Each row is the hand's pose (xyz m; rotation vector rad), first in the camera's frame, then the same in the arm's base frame.
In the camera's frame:
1: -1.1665 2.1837 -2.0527 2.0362 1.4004 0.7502
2: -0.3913 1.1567 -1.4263 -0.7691 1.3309 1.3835
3: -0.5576 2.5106 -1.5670 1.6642 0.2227 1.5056
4: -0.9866 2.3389 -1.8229 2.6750 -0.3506 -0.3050
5: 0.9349 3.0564 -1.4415 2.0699 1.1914 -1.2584
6: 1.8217 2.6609 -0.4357 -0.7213 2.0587 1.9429
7: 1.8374 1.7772 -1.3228 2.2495 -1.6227 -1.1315
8: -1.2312 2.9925 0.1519 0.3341 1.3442 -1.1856
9: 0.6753 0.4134 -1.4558 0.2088 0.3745 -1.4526
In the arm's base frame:
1: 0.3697 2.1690 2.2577 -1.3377 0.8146 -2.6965
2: 0.7117 1.1395 1.3244 -0.1052 -0.8137 0.6738
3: -0.0702 1.4628 2.4035 -0.6460 2.1788 -1.9033
4: 0.1383 1.9363 2.2968 -1.3556 0.6473 -0.9431
5: -0.1914 0.0710 3.1711 -2.2539 -0.5919 -1.3761
6: -0.5069 -1.1360 2.5402 -0.6673 -0.3348 1.2489
7: 0.7159 -0.9276 2.3683 -1.0470 0.3459 0.1583
8: -1.8015 1.5524 1.6065 2.1861 0.4725 0.3418
9: 1.4274 0.0850 1.0658 2.5831 0.1295 -0.6720

